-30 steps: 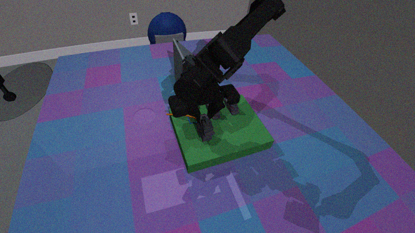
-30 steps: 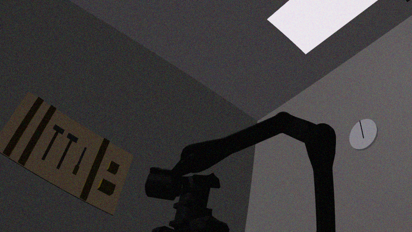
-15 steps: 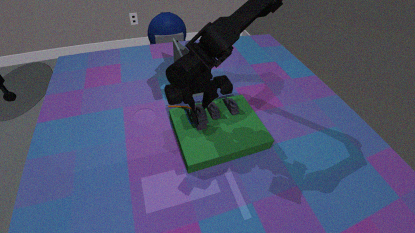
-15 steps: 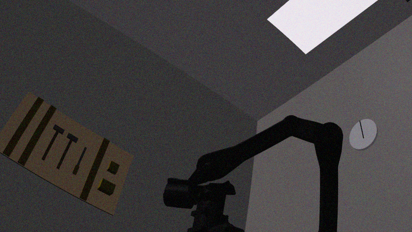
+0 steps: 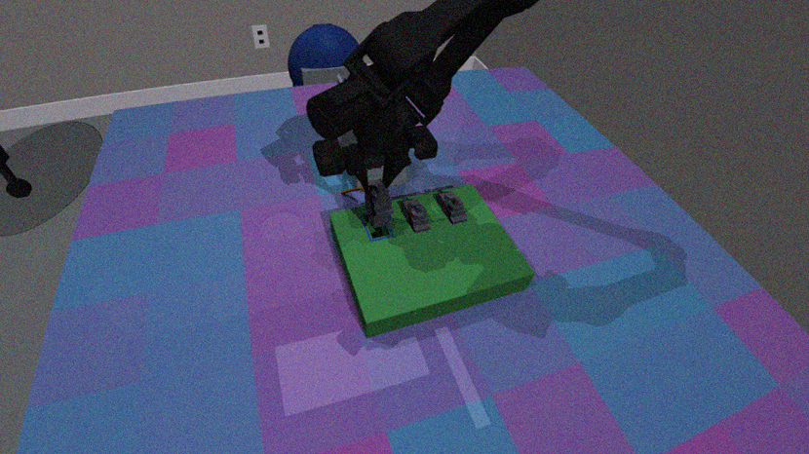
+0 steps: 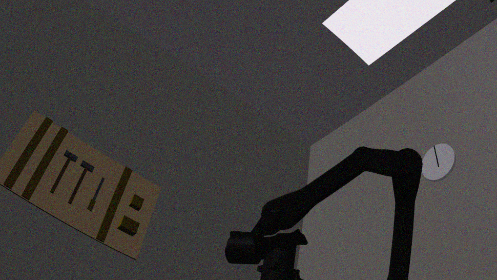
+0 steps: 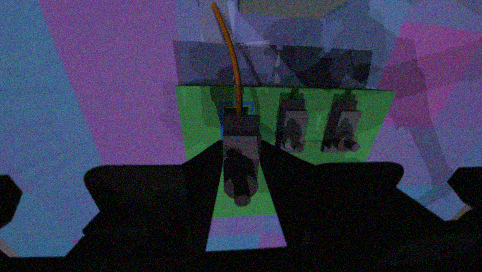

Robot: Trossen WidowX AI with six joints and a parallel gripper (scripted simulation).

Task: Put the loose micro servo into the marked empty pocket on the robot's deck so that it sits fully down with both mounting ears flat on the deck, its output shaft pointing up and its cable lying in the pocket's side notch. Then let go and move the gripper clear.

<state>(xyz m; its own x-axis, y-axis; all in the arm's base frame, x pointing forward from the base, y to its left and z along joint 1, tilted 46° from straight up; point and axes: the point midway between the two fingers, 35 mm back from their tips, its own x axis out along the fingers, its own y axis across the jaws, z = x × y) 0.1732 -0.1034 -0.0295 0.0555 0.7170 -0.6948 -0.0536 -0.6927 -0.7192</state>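
Right now the green deck is 12 cm ahead of my gripper tip, 7 cm to the left of it and 10 cm below it.
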